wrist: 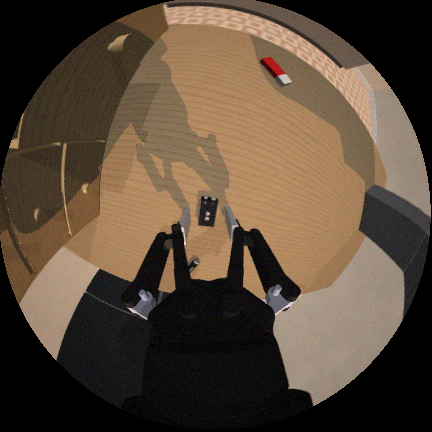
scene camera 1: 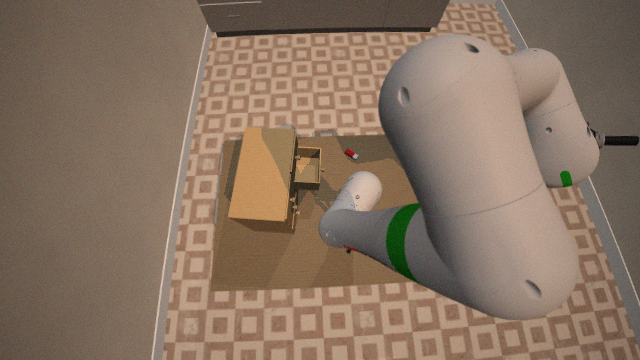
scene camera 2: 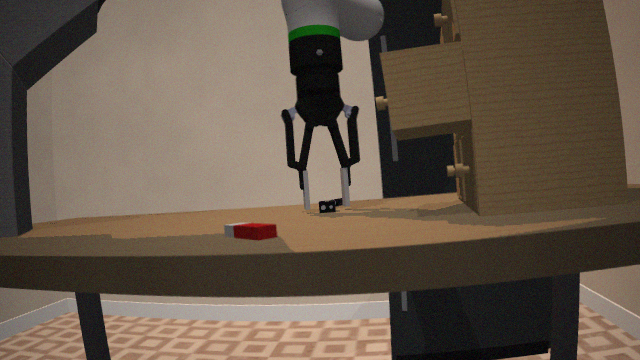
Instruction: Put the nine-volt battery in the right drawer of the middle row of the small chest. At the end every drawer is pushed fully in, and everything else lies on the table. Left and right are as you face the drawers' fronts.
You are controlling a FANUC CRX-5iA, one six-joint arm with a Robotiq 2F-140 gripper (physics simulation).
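Places are measured from the arm's base along level axes (x ahead, y left, z up), in centimetres.
Where they show: gripper, between the fingertips: (wrist: 207, 213) (scene camera 2: 327, 207).
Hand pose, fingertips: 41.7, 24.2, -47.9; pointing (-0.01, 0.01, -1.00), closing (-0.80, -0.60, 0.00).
Note:
After its pixels a point has its place, as x, y, z.
The nine-volt battery (scene camera 2: 327, 206) {43.1, 21.7, -47.5} (wrist: 208, 211) {42.1, 23.3, -46.8} is a small black block with two bright terminals, lying on the table (scene camera 1: 250, 270) {73.9, 58.4, -48.5} (scene camera 2: 320, 275) {60.3, -12.4, -50.4}; the arm hides it in scene camera 1. My gripper (scene camera 2: 326, 206) {41.7, 24.2, -47.9} (wrist: 207, 213) {41.7, 24.2, -47.9} points straight down and is open and empty. Its fingertips are low over the table, one on each side of the battery in the wrist view, with a gap on both sides. The wooden chest (scene camera 1: 262, 175) {73.9, 26.7, -17.5} (scene camera 2: 545, 100) {78.2, 9.1, -36.4} (wrist: 80, 165) has its middle-row right drawer (scene camera 1: 307, 172) {63.6, 13.8, -37.7} (scene camera 2: 427, 90) {65.1, 6.5, -34.1} pulled out. The drawer looks empty in scene camera 1.
A red and white block (scene camera 1: 351, 154) {48.1, -5.0, -47.3} (scene camera 2: 255, 231) {50.6, -7.4, -47.7} (wrist: 275, 70) {48.2, -4.7, -47.2} lies on the table. A small dark cylinder (scene camera 1: 348, 251) {37.6, 38.7, -47.2} (scene camera 2: 339, 201) {38.0, 36.6, -47.7} (wrist: 194, 265) {37.4, 35.3, -47.0} lies close to the battery. A dark angular structure (scene camera 2: 15, 150) {-0.2, -11.0, -33.8} (wrist: 395, 215) {0.6, -11.5, -33.3} stands on the side away from the chest.

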